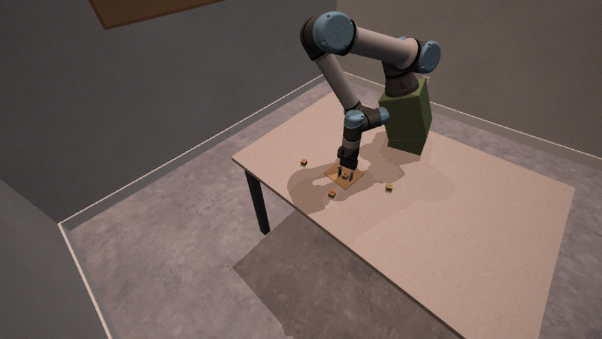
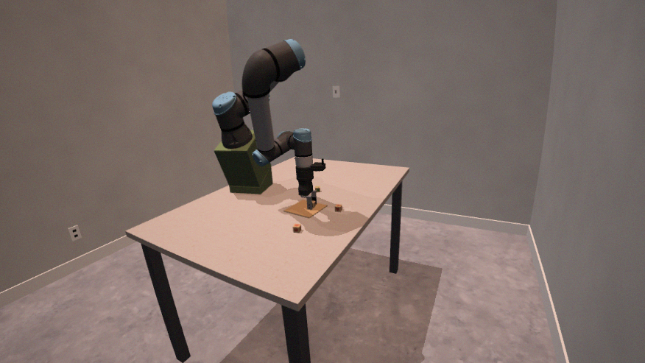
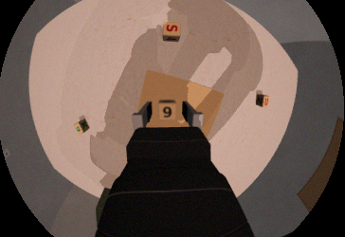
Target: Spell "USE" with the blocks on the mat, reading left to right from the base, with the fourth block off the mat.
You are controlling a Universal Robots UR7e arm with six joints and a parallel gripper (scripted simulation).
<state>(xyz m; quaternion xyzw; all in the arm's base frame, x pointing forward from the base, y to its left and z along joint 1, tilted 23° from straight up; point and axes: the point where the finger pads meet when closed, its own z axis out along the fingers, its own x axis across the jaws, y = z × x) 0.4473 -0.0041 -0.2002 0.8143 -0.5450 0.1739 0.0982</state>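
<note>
Right now my hand is 20 mm to the left of the mat, 20 mm past it and 20 mm above it.
</note>
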